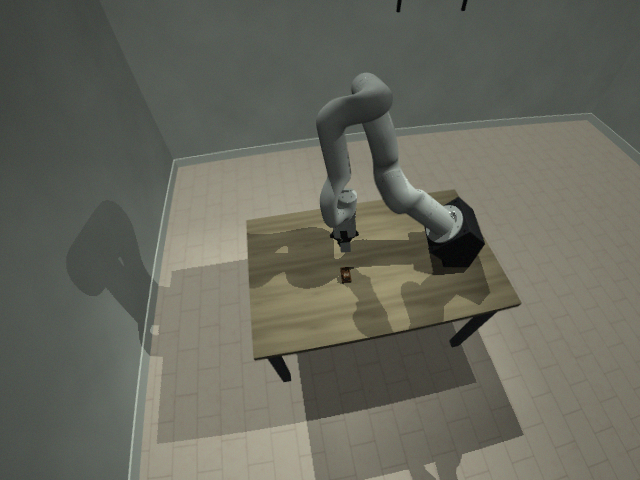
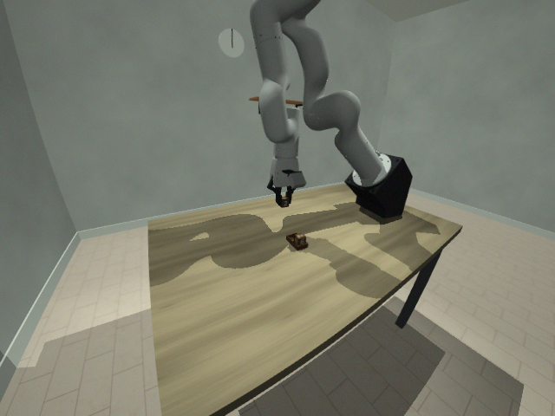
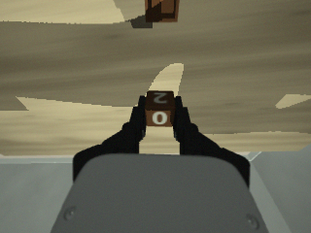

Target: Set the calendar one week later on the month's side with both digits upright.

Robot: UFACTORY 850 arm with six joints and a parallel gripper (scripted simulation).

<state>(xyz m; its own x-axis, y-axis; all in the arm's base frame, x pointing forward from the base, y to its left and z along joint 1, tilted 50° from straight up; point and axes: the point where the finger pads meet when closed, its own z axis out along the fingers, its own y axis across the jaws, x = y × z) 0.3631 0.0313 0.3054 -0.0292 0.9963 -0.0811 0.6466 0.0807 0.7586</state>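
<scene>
Now: hand 12 cm above the brown tray, 11 cm to the right of it and 1 cm past it. Also, from my hand: brown digit cube 1 cm below.
</scene>
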